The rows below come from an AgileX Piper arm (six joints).
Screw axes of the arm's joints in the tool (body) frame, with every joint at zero. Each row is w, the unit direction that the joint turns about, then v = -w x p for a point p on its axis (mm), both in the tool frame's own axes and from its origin. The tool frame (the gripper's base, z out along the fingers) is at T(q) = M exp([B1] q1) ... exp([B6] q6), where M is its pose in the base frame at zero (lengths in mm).
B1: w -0.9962 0 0.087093 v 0 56.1 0
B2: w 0 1 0 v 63.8 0 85
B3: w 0 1 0 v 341.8 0 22
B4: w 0 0 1 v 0 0 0
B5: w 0 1 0 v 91 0 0
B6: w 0 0 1 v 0 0 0
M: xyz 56.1 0 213.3 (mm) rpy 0 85.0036 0 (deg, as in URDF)
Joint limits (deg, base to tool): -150..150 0..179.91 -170..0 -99.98..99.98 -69.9..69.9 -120..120
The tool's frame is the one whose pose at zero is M.
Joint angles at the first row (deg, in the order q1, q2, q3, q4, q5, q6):
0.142, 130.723, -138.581, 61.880, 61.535, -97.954
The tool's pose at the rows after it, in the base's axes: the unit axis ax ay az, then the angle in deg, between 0 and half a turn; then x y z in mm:
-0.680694, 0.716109, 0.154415, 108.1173, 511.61, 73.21, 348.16
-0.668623, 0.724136, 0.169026, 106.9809, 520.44, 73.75, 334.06
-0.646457, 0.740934, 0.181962, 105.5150, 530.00, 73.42, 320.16
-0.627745, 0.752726, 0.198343, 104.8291, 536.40, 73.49, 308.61
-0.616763, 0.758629, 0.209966, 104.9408, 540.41, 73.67, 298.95
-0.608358, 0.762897, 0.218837, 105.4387, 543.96, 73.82, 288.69
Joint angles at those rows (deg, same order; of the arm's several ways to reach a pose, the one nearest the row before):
0.142, 132.855, -138.924, 64.383, 61.251, -98.705
0.142, 134.863, -138.927, 66.979, 59.901, -99.905
0.142, 136.865, -138.925, 69.679, 57.669, -100.442
0.142, 138.443, -138.921, 71.827, 56.569, -100.533
0.142, 139.628, -138.926, 72.892, 56.268, -100.530
0.142, 140.793, -138.929, 73.471, 56.173, -100.528

